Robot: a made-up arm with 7 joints.
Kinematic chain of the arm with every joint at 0, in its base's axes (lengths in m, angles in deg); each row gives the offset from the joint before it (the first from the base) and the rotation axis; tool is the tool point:
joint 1: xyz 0 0.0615 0 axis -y
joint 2: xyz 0 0.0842 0 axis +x
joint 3: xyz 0 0 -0.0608 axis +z
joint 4: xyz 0 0 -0.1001 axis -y
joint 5: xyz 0 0 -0.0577 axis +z
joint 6: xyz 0 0 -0.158 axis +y
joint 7: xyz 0 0 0 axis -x
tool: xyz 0 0 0
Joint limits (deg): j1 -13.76..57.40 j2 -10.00..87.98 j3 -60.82..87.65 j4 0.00..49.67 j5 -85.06..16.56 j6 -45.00..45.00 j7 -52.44..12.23
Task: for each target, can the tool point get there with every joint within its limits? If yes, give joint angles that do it. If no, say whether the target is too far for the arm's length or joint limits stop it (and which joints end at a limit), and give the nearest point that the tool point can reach.
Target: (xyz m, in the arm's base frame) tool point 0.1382 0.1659 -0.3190
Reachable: yes | joints 1.78 18.55 -33.11 45.23 -8.94 -22.07 -22.21
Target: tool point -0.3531 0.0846 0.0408
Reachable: no: joint limits stop it (at a limit: joint 1, joint 2, joint 3, joint 4) | nearest point -0.1258 0.4518 0.0884 | short by 0.434 m
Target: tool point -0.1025 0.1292 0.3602
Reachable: no: joint limits stop it (at a limit: joint 1, joint 2, joint 4) | nearest point -0.0358 0.4503 0.1525 | short by 0.388 m
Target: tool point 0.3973 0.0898 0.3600
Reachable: no: too far | nearest point 0.3363 0.0840 -0.0202 | short by 0.385 m
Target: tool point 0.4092 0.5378 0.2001
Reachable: no: too far | nearest point 0.2195 0.4029 0.0548 | short by 0.274 m
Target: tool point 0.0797 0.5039 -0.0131
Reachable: yes | joints 12.58 76.05 37.31 25.90 -16.58 0.38 2.02
